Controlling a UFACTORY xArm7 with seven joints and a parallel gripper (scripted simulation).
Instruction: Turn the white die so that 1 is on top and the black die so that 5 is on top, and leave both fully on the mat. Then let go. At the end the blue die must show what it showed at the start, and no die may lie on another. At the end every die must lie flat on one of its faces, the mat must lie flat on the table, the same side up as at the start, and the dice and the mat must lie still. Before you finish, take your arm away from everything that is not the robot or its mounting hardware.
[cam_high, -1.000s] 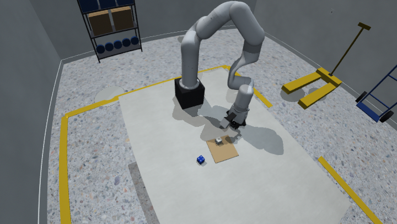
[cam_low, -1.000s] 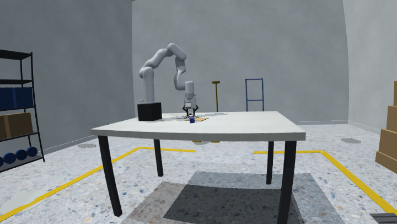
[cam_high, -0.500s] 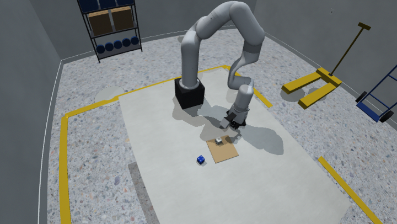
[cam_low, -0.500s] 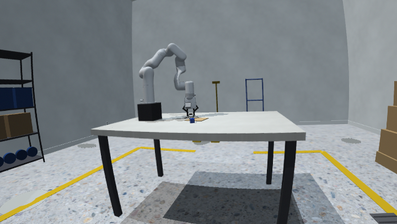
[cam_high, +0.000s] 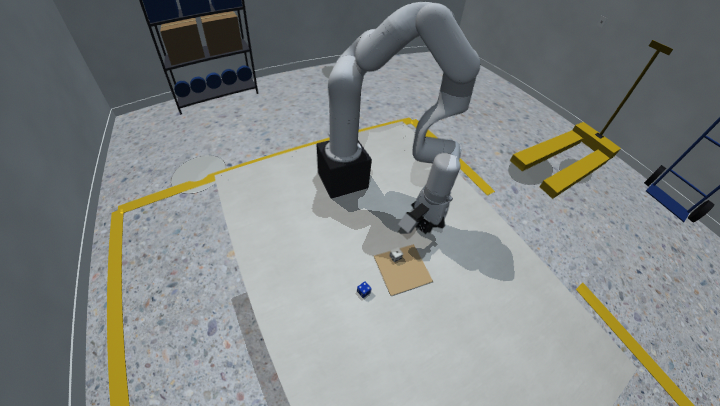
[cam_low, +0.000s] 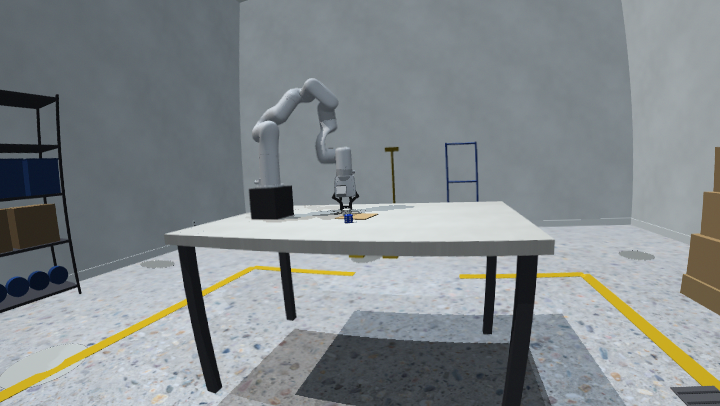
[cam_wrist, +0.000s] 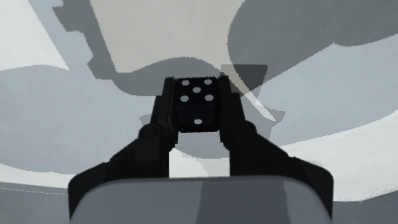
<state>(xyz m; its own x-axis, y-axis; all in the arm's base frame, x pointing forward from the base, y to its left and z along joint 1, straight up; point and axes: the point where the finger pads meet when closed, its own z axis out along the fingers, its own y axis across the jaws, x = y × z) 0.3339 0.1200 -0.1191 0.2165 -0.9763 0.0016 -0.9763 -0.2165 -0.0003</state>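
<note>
My gripper is now 1 cm above the black die. Also, from my hand: blue die: 30 cm to the right, 9 cm ahead, 1 cm below; white die: 15 cm to the right, 4 cm ahead; tan mat: 15 cm to the right, 9 cm ahead, 2 cm below.
</note>
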